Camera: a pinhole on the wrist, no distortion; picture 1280 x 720 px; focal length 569.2 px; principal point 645.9 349.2 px. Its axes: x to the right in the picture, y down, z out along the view. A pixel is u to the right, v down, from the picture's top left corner.
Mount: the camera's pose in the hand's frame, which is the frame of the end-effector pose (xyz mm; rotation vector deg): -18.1 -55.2 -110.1 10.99 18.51 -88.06
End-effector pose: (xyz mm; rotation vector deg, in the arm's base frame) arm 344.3 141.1 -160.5 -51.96 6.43 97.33
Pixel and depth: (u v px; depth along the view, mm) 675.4 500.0 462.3
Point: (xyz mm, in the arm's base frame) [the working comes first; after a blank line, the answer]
In the camera's frame: 24.0 122.5 462.3

373.3 488.3 49.2
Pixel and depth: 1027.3 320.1 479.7
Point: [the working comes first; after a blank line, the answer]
In the camera's frame: 321.4 -24.5 479.7

666.4 441.0 198.3
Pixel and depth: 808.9 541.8 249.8
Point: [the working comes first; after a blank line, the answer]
In the camera's frame: 71.5 84.5 249.8

464.4 328.3 -73.1
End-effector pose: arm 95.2 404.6 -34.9 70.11 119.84 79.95
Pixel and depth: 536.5 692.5 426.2
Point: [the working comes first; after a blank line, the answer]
In the camera's frame: -81.9 257.1 426.2

91.0 781.1 -217.8
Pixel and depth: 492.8 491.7 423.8
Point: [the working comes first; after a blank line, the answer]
In the camera's frame: -114.0 106.1 423.8

202.8 675.3 -229.6
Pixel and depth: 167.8 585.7 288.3
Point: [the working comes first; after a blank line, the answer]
In the camera's frame: -242.2 119.8 288.3

219.7 650.3 -45.0
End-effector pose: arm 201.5 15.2 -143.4 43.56 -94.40 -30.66
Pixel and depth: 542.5 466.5 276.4
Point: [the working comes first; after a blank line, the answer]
In the camera's frame: -50.2 57.0 276.4

55.0 -104.0 -202.5
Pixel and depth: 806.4 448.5 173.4
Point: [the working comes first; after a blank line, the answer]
In the camera's frame: 48.9 30.3 173.4

194.4 -113.1 -242.8
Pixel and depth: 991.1 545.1 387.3
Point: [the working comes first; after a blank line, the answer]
In the camera's frame: 234.9 133.3 387.3

98.1 -374.2 -359.1
